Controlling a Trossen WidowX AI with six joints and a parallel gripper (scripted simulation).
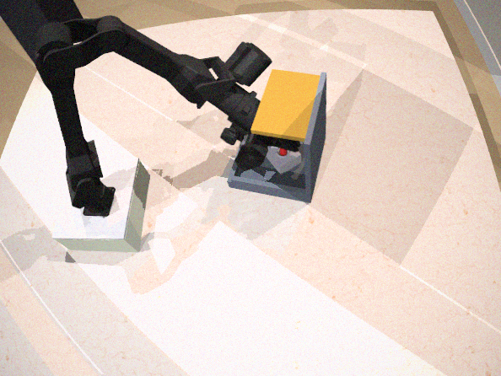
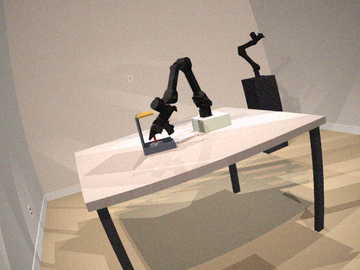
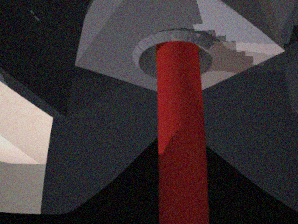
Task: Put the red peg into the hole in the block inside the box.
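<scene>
The red peg lies 3 cm behind my gripper tip, 1 cm to the left of it and 1 cm below it. From my gripper tip the other things lie so: roof: 14 cm above, 1 cm behind; then box back wall: 4 cm ahead, 4 cm above, 1 cm to the right.
</scene>
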